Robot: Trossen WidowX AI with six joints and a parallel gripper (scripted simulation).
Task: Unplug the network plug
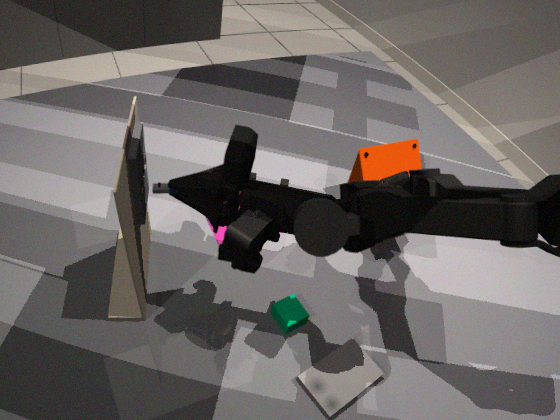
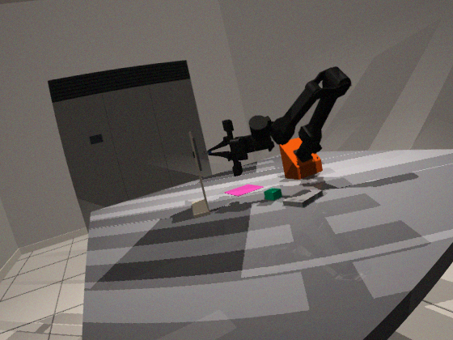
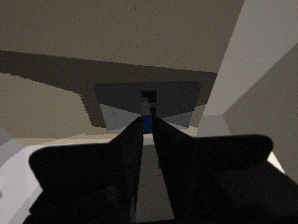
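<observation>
Right now my gripper tip is 150 mm past the magenta marked square, 70 mm to the left of it and 180 mm above it. From my gripper tip the other things lie so: green cube: 130 mm behind, 150 mm to the left, 170 mm below; network plug: 10 mm ahead; socket panel: 50 mm ahead, 20 mm to the right, 70 mm below.
</observation>
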